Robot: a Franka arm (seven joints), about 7 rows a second.
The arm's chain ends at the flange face. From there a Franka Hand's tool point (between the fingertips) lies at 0.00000 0.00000 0.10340 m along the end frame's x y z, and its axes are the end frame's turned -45 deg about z.
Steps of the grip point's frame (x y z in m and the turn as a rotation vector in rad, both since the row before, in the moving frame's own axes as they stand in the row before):
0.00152, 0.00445, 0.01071, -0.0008, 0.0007, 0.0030
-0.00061, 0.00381, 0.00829, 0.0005, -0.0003, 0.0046
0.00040, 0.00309, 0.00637, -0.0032, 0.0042, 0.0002
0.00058, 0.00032, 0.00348, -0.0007, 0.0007, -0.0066
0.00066, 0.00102, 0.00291, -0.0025, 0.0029, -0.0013
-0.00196, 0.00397, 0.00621, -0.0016, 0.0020, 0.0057
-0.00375, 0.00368, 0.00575, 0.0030, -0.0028, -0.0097
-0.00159, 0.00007, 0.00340, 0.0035, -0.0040, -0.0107
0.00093, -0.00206, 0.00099, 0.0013, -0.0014, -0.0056
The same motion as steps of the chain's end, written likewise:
0.00411, 0.00206, 0.01071, -0.0001, 0.0011, 0.0030
0.00232, 0.00314, 0.00829, 0.0001, -0.0006, 0.0046
0.00193, 0.00198, 0.00637, 0.0007, 0.0052, 0.0002
0.00053, -0.00018, 0.00348, 0.0000, 0.0010, -0.0066
0.00079, 0.00028, 0.00291, 0.0003, 0.0038, -0.0013
0.00116, 0.00422, 0.00621, 0.0003, 0.0025, 0.0057
0.00037, 0.00527, 0.00575, 0.0001, -0.0041, -0.0097
-0.00053, 0.00113, 0.00340, -0.0004, -0.0053, -0.0107
-0.00060, -0.00212, 0.00099, -0.0001, -0.0019, -0.0056

